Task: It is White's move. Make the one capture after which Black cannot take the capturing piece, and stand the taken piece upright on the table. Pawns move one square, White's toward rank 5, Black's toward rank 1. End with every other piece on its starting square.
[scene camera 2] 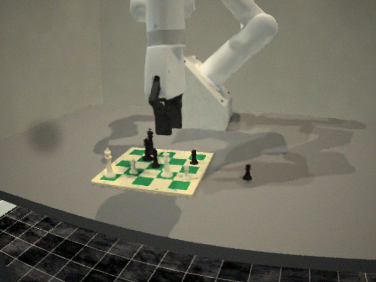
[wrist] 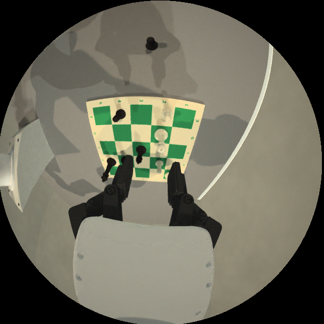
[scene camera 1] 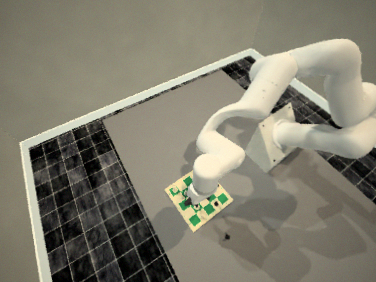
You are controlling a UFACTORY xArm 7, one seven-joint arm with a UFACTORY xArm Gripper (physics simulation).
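Where they show: gripper, fingertip midpoint: (scene camera 2: 169, 131) (scene camera 1: 200, 200); arm's base at its link origin: (scene camera 2: 207, 77) (scene camera 1: 281, 133).
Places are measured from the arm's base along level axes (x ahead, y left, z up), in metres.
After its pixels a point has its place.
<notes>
My gripper (scene camera 1: 192, 200) (scene camera 2: 169, 132) @(x 0.459, y 0.017, z -0.057 m) (wrist: 151, 166) is partly open and empty, pointing down above the board (scene camera 2: 160, 190) @(x 0.540, y 0.022, z -0.148 m) (wrist: 94, 104). A black pawn (scene camera 1: 227, 237) @(x 0.445, y 0.176, z -0.133 m) (scene camera 2: 247, 173) @(x 0.444, y 0.175, z -0.141 m) (wrist: 151, 44) stands upright on the table beside the board. On the board, a black pawn (scene camera 2: 194, 157) @(x 0.399, y 0.052, z -0.133 m) (wrist: 119, 116) stands on E4, a black piece (scene camera 2: 155, 159) @(x 0.437, y -0.026, z -0.130 m) (wrist: 141, 150) on C3, and a white pawn (scene camera 2: 186, 173) @(x 0.481, y 0.057, z -0.135 m) (wrist: 166, 115) on E2. A taller white piece (scene camera 2: 166, 166) @(x 0.476, y 0.014, z -0.126 m) (wrist: 161, 134) stands on D2. A finger partly hides one black piece in the wrist view.
The black king (scene camera 2: 150, 136) @(x 0.361, y -0.067, z -0.103 m) stands at the board's back. A white pawn (scene camera 2: 133, 166) @(x 0.479, y -0.061, z -0.133 m) and the white king (scene camera 2: 108, 162) @(x 0.511, y -0.103, z -0.116 m) stand toward its left in scene camera 2. The arm's white base (scene camera 2: 207, 107) @(x 0.107, y 0.020, z -0.082 m) stands behind the board. Dark tiles (scene camera 1: 75, 200) lie past the table edge.
</notes>
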